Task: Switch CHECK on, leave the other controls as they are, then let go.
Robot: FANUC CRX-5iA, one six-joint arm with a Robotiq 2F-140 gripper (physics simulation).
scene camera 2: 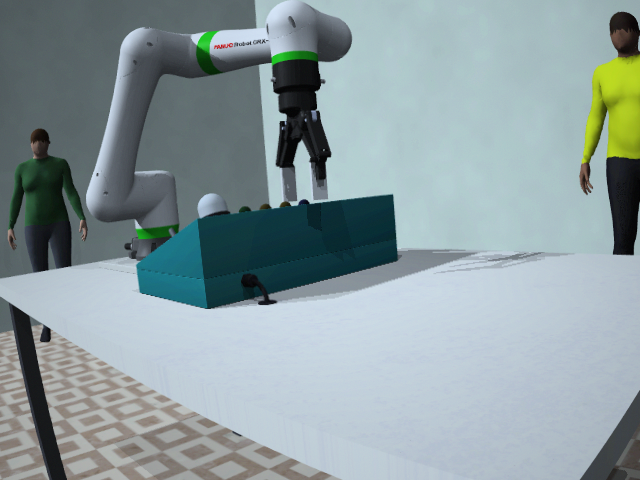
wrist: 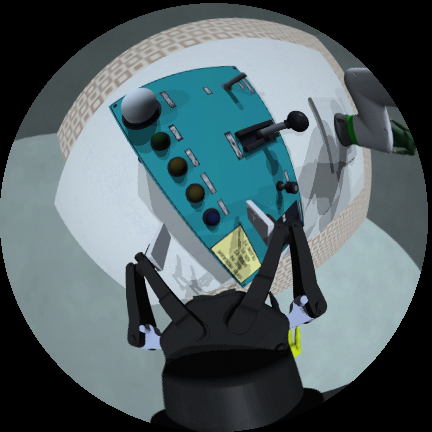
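Seen in the pictures: gripper, fingertip midpoint: [scene camera 2: 304, 200] [wrist: 205, 219]; arm's base at its link origin: [wrist: 341, 129].
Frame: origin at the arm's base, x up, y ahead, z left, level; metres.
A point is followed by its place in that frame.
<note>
A teal control console [scene camera 2: 294, 242] {y 0.667, x 0.067, z -0.109 m} [wrist: 200, 120] {y 0.557, x 0.098, z -0.177 m} stands on the table. In the wrist view it carries a black ball-ended lever [wrist: 298, 121] {y 0.426, x 0.143, z -0.104 m}, a small black toggle [wrist: 288, 187] {y 0.479, x 0.105, z 0.007 m} near the right finger and a dark handle [wrist: 235, 81] {y 0.454, x 0.090, z -0.222 m} at the far end. The labels are too blurred to read, so I cannot tell which control is CHECK or how it is set. My gripper [scene camera 2: 304, 194] {y 0.639, x 0.138, z -0.045 m} [wrist: 205, 219] {y 0.639, x 0.138, z -0.045 m} is open and empty, fingers down, over the console's end by the blue lamp and yellow card. The console's front hides the fingertips' clearance in the scene view.
A white dome [scene camera 2: 211, 204] {y 0.632, x 0.152, z -0.262 m} [wrist: 140, 106] {y 0.610, x 0.161, z -0.227 m} and a row of dark lamps, including a blue lamp [wrist: 211, 217] {y 0.630, x 0.139, z -0.044 m}, line the console's high edge. A yellow card [wrist: 236, 254] {y 0.640, x 0.121, z 0.068 m} lies on its face. A black cable [scene camera 2: 263, 291] {y 0.708, x 0.003, z -0.231 m} leaves the back. Two people stand beyond the white table [scene camera 2: 413, 361].
</note>
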